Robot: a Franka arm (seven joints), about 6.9 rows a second.
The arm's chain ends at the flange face. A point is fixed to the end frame.
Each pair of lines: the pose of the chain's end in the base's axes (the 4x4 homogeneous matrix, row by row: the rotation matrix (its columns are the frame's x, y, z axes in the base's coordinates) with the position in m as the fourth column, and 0 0 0 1 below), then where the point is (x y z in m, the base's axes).
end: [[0.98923 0.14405 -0.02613 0.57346], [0.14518 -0.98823 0.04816 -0.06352], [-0.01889 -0.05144 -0.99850 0.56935], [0 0 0 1]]
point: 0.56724 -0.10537 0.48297
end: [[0.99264 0.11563 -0.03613 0.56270], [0.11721 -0.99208 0.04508 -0.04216], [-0.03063 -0.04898 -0.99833 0.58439], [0 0 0 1]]
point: 0.55432 -0.08414 0.49826
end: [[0.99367 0.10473 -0.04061 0.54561], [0.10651 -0.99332 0.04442 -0.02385], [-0.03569 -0.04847 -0.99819 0.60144], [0 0 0 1]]
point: 0.53635 -0.06583 0.51539
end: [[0.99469 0.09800 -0.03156 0.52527], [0.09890 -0.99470 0.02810 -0.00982], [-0.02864 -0.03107 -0.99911 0.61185], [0 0 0 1]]
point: 0.51646 -0.05316 0.52643
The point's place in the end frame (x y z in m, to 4 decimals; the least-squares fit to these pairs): -0.0106 0.0449 0.0844
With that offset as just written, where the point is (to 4 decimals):
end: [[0.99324 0.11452 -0.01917 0.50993], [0.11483 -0.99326 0.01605 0.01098], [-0.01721 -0.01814 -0.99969 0.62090], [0 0 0 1]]
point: 0.5029 -0.0335 0.5359
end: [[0.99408 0.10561 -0.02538 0.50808], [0.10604 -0.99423 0.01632 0.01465], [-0.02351 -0.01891 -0.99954 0.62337], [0 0 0 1]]
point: 0.5001 -0.0297 0.5384
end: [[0.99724 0.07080 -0.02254 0.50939], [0.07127 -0.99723 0.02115 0.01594], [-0.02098 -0.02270 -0.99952 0.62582], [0 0 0 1]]
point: 0.5001 -0.0278 0.5407
